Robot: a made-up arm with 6 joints.
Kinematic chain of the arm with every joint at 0, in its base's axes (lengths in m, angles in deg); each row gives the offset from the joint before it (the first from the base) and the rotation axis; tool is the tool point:
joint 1: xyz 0 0 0.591 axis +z
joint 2: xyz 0 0 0 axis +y
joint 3: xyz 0 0 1.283 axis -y
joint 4: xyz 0 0 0 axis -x
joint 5: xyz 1.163 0 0 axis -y
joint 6: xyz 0 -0.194 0 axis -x
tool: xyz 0 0 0
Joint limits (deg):
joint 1: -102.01..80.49
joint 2: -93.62..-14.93
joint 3: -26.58..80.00
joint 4: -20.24..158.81
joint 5: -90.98..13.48
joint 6: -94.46..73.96
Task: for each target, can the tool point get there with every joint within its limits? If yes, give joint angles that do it. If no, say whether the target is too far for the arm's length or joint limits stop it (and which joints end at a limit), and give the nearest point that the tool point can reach.
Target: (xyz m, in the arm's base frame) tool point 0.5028 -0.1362 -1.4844
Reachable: no: joint limits stop it (at a limit: joint 2, joint 3, joint 4) | nearest point 0.7871 -0.2132 1.5301 | short by 3.029 m
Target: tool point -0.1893 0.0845 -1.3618
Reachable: no: joint limits stop it (at a limit: joint 2, joint 3) | nearest point -2.2443 1.0018 0.4464 | short by 2.887 m
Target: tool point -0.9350 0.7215 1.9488
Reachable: yes | joints -32.73 -81.63 -4.25 121.50 -59.64 -50.09
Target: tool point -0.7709 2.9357 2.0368
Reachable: no: too far | nearest point -0.5645 2.1499 1.6498 | short by 0.900 m
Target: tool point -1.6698 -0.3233 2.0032
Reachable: yes | joints 15.17 -74.98 30.69 130.07 -2.69 -5.54
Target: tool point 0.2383 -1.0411 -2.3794
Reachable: no: too far | nearest point -0.3789 -2.4284 0.4484 | short by 3.210 m
